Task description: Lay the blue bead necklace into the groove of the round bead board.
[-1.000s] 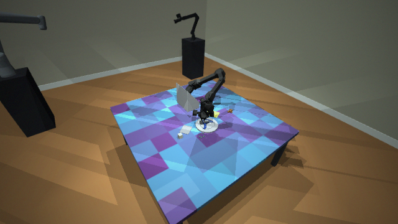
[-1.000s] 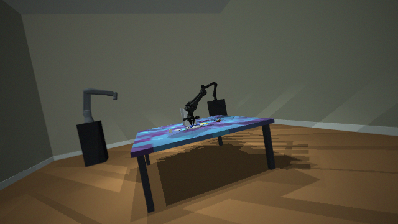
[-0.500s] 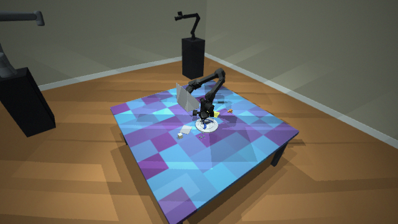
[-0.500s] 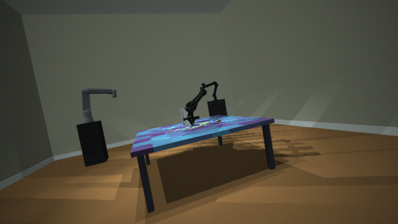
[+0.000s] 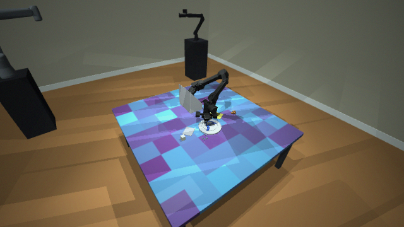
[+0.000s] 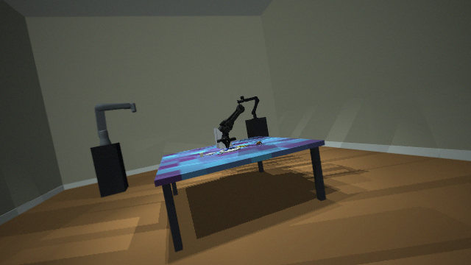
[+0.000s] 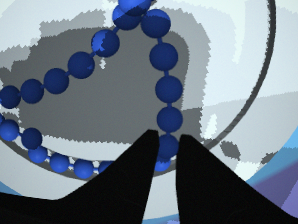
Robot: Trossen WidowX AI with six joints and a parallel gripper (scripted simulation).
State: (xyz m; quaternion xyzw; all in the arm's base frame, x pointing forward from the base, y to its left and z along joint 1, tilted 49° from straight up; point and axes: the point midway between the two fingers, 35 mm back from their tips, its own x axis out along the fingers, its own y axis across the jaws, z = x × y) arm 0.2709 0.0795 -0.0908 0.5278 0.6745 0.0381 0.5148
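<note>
Right now the round white bead board is 50 mm ahead of my gripper tip and 10 mm below it. The rest, counted from my gripper tip: cream cube 40 mm ahead, 270 mm to the right; yellow patch 40 mm behind, 160 mm to the left, 10 mm below; flat grey square 10 mm behind, 180 mm to the right, 10 mm below.
</note>
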